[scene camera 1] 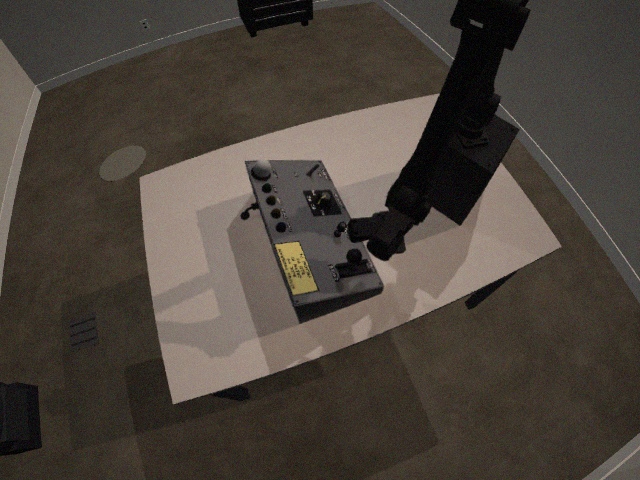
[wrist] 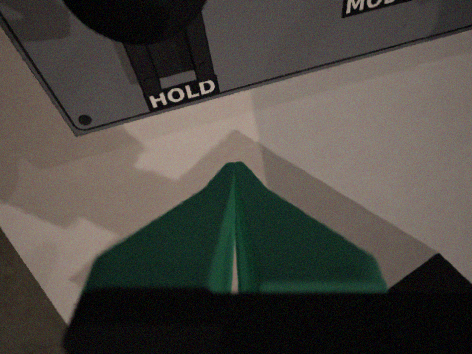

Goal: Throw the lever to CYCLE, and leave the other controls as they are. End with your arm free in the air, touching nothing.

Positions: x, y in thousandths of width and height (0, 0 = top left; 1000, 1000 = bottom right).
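I can see my gripper (wrist: 499, 501), and the scene has a grey control panel (scene camera 1: 487, 534) in it too. The panel is also there in the wrist view (wrist: 204, 236).
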